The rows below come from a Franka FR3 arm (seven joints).
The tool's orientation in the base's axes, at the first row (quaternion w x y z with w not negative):
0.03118, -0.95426, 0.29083, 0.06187
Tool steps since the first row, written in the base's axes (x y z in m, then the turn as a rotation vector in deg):
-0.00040, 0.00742, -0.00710, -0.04, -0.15, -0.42
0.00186, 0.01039, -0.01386, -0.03, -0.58, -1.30
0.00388, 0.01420, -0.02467, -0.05, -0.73, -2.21
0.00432, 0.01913, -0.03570, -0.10, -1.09, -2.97
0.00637, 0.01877, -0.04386, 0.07, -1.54, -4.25
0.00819, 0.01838, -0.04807, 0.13, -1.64, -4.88
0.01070, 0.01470, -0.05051, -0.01, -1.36, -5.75
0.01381, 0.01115, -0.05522, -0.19, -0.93, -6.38
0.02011, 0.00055, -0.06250, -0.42, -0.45, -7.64
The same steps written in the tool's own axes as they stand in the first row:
-0.00345, -0.00576, 0.00778, 0.11, 0.16, 0.41
-0.00231, -0.00933, 0.01453, 0.47, 0.53, 1.24
-0.00127, -0.01336, 0.02540, 0.66, 0.69, 2.12
-0.00213, -0.01743, 0.03675, 0.92, 1.03, 2.85
0.00087, -0.01809, 0.04459, 1.49, 1.34, 4.06
0.00316, -0.01868, 0.04855, 1.68, 1.40, 4.66
0.00759, -0.01698, 0.05036, 1.52, 1.27, 5.57
0.01274, -0.01566, 0.05437, 1.23, 1.03, 6.25
0.02476, -0.01023, 0.05994, 0.94, 0.79, 7.57

